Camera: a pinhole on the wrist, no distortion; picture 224 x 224 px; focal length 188.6 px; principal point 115.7 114.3 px. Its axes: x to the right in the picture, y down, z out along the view. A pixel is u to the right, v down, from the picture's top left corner.
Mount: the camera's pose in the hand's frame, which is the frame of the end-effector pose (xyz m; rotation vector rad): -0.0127 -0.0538 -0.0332 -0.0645 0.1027 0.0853
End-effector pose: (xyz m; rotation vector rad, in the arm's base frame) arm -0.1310 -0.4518 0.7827 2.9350 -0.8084 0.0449
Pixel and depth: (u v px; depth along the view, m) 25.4 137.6 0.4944
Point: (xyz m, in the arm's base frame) -0.3155 -0.4150 0.2972
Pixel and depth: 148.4 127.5 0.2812
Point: -0.0716 -0.4982 0.5467
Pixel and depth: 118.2 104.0 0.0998
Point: -0.1049 -0.4133 0.7125
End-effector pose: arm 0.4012 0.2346 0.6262 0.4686 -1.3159 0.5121
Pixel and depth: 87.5 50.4 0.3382
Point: 0.2408 -0.0727 0.6627
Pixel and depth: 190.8 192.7 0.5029
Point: -0.0218 0.1612 0.9294
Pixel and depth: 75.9 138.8 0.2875
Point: 0.1936 0.0769 0.6287
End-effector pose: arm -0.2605 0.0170 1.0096 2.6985 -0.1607 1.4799
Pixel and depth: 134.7 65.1 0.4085
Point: 0.1100 0.1012 0.8740
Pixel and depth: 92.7 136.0 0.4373
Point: 0.0605 -0.0444 0.7705
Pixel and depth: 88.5 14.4 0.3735
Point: 0.0581 0.2090 0.8086
